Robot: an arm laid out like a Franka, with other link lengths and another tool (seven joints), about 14 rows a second.
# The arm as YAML. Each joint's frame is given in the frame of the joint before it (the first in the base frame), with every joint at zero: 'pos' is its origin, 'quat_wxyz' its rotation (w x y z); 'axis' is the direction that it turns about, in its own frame. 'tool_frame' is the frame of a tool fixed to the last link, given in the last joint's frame.
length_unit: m
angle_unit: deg
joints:
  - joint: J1
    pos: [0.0, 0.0, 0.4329]
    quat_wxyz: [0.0, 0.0, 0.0, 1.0]
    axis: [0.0, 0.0, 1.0]
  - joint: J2
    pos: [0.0, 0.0, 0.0]
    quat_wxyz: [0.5, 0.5, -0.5, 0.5]
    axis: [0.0, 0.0, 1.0]
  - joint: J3
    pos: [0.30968, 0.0, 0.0]
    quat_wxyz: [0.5, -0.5, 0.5, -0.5]
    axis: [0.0, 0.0, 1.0]
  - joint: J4
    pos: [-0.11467, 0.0, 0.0]
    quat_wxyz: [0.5, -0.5, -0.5, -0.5]
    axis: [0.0, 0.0, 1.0]
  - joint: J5
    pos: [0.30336, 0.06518, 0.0]
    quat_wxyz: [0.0, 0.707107, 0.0, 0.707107]
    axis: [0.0, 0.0, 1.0]
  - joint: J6
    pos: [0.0, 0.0, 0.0]
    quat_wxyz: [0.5, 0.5, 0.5, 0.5]
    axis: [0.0, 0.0, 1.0]
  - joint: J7
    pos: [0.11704, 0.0, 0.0]
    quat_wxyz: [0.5, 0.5, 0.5, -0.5]
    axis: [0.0, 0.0, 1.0]
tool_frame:
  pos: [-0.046, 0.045, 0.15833]
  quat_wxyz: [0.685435, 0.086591, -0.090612, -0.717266]
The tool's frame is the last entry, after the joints.
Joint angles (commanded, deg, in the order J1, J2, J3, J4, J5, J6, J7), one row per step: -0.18 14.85 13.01 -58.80 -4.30 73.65 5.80; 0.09 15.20 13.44 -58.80 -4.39 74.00 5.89; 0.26 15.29 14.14 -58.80 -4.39 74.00 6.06; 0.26 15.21 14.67 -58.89 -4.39 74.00 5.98; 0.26 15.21 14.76 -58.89 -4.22 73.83 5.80; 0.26 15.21 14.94 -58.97 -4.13 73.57 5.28; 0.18 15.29 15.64 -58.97 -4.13 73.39 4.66; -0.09 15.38 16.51 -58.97 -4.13 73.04 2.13; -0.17 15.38 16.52 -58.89 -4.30 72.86 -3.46; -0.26 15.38 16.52 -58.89 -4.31 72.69 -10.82; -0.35 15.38 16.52 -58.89 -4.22 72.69 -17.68; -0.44 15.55 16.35 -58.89 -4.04 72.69 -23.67; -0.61 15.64 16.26 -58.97 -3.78 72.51 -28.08
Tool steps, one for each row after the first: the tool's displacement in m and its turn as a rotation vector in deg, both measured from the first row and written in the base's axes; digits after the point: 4 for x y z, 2 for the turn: 0.0018 0.0067 -0.0026 0.10 -0.01 0.57; 0.0012 0.0149 -0.0034 0.28 0.08 1.25; 0.0002 0.0199 -0.0030 0.40 0.09 1.85; -0.0003 0.0214 -0.0036 0.55 0.29 2.16; -0.0010 0.0237 -0.0050 0.60 0.64 2.88; -0.0015 0.0297 -0.0061 0.74 0.90 4.10; -0.0013 0.0369 -0.0077 0.90 1.34 7.20; 0.0016 0.0408 -0.0075 0.75 1.44 12.66; 0.0047 0.0473 -0.0080 0.75 1.65 19.93; 0.0070 0.0540 -0.0081 0.86 1.69 26.72; 0.0093 0.0586 -0.0102 1.07 1.88 32.51; 0.0100 0.0616 -0.0124 1.37 2.22 36.74
